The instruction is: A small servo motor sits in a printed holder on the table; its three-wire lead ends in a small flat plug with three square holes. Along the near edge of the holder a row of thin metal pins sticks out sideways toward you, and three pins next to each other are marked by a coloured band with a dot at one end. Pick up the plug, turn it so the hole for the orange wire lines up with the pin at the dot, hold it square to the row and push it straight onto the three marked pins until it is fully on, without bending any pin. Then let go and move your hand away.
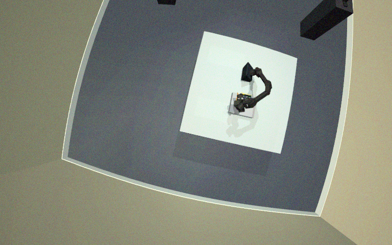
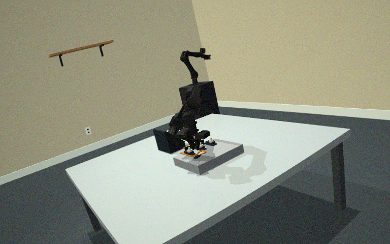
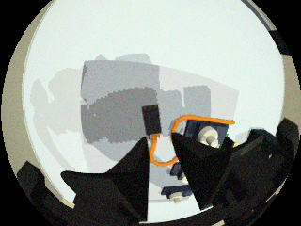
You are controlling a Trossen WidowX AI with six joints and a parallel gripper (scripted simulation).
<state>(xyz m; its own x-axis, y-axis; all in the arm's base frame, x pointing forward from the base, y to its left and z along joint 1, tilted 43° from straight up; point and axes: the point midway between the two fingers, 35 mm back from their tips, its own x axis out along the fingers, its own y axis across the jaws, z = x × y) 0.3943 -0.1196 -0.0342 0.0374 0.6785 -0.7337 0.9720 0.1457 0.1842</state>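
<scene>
Now: gripper tip 13 cm past the yellow band, 6 cm to the right of it and 1 cm above it. From my gripper tip the other things lie so: grey printed holder: 8 cm to the left, 6 cm below, 3 cm ahead.
</scene>
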